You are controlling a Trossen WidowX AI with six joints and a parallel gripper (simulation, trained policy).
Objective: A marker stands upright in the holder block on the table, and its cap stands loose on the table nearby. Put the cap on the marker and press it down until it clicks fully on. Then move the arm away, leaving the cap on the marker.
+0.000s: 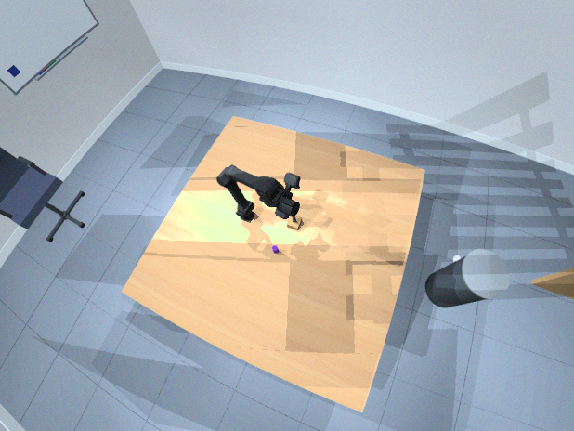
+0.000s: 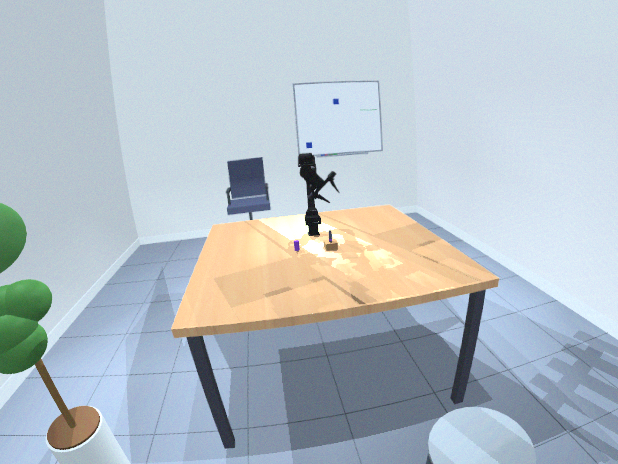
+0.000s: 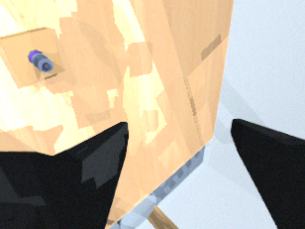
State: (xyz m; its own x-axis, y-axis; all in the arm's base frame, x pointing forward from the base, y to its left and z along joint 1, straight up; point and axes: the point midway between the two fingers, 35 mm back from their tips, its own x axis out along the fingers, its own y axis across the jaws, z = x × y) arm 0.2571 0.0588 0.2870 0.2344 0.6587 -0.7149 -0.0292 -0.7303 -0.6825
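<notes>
Now: the purple cap 40 mm behind my gripper tip, 200 mm to the right of it and 240 mm below it. Also, from my gripper tip: holder block 10 mm behind, 30 mm to the right, 250 mm below.
</notes>
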